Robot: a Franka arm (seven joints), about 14 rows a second.
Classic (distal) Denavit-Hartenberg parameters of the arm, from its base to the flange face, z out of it. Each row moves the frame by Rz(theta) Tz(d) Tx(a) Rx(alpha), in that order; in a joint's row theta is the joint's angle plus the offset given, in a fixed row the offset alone. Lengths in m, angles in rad.
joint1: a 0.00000  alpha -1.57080  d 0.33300  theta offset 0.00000
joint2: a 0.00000  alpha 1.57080  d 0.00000  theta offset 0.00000
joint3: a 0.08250  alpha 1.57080  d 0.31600  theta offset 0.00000
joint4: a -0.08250  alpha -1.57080  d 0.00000  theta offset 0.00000
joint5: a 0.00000  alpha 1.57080  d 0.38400  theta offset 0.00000
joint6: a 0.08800  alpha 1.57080  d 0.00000  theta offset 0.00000
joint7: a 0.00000  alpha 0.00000  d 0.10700  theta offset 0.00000
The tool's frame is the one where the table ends.
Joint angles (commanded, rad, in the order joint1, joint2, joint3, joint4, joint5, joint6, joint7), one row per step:
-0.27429, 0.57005, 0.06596, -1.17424, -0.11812, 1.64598, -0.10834
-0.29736, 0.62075, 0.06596, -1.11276, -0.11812, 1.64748, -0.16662
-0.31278, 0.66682, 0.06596, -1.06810, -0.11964, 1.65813, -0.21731
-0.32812, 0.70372, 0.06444, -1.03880, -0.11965, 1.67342, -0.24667
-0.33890, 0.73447, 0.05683, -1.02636, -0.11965, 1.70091, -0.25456
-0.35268, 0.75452, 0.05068, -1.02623, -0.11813, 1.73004, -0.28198
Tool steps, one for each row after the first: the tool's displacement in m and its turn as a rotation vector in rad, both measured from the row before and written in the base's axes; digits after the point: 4 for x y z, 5 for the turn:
0.0073, -0.0201, -0.0073, 0.00608, -0.00923, 0.03263
0.0068, -0.0145, -0.0116, 0.00367, -0.00636, 0.03426
0.0042, -0.0143, -0.0121, 0.00173, -0.00601, 0.01265
0.0030, -0.0134, -0.0149, -0.00477, -0.00720, -0.00701
0.0003, -0.0138, -0.0127, -0.00178, -0.00649, 0.01101

